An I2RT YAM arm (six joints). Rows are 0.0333 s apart.
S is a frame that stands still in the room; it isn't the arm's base.
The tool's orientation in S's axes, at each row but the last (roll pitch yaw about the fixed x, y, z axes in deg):
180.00, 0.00, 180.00
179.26, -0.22, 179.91
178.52, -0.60, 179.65
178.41, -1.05, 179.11
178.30, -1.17, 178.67
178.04, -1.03, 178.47
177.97, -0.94, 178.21
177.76, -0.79, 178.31
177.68, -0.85, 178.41
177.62, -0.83, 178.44
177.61, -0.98, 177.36
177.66, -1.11, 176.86
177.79, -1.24, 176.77
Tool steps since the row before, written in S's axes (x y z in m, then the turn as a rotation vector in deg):
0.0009, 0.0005, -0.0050, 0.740, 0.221, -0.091
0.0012, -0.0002, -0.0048, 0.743, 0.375, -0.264
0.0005, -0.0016, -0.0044, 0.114, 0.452, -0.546
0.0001, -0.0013, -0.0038, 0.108, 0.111, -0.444
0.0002, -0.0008, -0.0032, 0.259, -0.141, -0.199
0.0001, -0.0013, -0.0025, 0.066, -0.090, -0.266
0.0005, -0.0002, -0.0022, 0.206, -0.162, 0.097
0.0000, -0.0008, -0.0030, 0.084, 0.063, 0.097
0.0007, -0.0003, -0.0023, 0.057, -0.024, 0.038
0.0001, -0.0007, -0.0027, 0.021, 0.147, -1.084
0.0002, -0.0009, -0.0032, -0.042, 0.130, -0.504
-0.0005, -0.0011, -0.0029, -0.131, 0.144, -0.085
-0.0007, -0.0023, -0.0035, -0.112, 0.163, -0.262
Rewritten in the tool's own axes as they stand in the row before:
-0.0009, 0.0005, 0.0050, -0.740, 0.221, 0.091
-0.0012, -0.0003, 0.0048, -0.743, 0.373, 0.266
-0.0006, -0.0017, 0.0044, -0.117, 0.438, 0.556
-0.0002, -0.0014, 0.0038, -0.114, 0.100, 0.445
-0.0003, -0.0009, 0.0032, -0.266, -0.141, 0.190
-0.0002, -0.0014, 0.0025, -0.073, -0.097, 0.262
-0.0005, -0.0003, 0.0022, -0.209, -0.152, -0.106
-0.0001, -0.0009, 0.0030, -0.081, 0.069, -0.095
-0.0007, -0.0004, 0.0023, -0.057, -0.021, -0.040
-0.0002, -0.0008, 0.0027, -0.033, 0.102, 1.089
-0.0003, -0.0010, 0.0032, 0.039, 0.107, 0.510
0.0004, -0.0012, 0.0029, 0.137, 0.133, 0.093
0.0005, -0.0025, 0.0034, 0.115, 0.146, 0.270

